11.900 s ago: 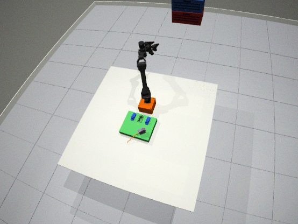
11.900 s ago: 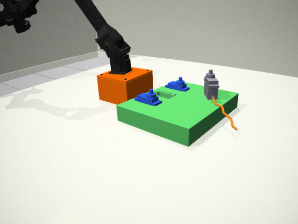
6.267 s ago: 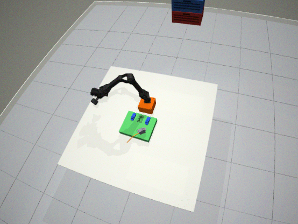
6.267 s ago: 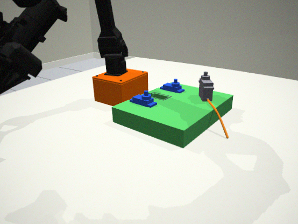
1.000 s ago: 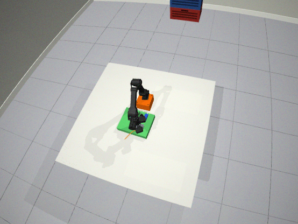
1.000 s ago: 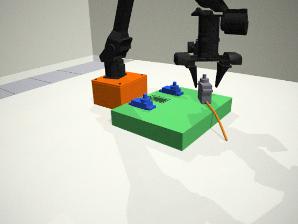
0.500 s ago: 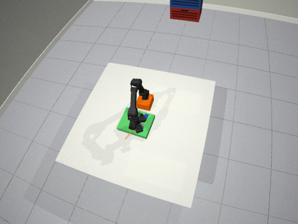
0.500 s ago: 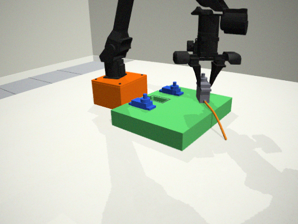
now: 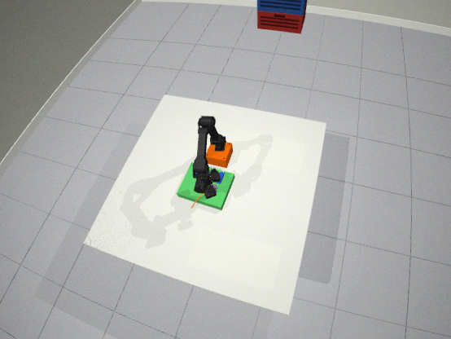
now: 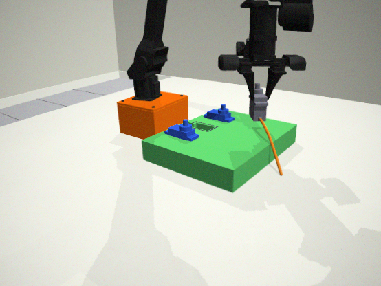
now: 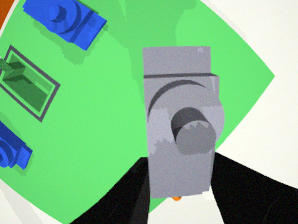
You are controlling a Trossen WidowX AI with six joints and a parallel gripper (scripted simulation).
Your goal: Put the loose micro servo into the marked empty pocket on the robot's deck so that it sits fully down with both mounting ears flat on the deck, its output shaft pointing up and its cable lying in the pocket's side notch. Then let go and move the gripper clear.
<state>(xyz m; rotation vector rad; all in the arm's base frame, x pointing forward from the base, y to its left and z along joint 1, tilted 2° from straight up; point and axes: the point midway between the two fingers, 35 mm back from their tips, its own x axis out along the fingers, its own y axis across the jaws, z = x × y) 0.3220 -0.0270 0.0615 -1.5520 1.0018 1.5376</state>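
Right now my gripper tip is 30 mm past the green deck, 50 mm to the left of it and 100 mm above it.
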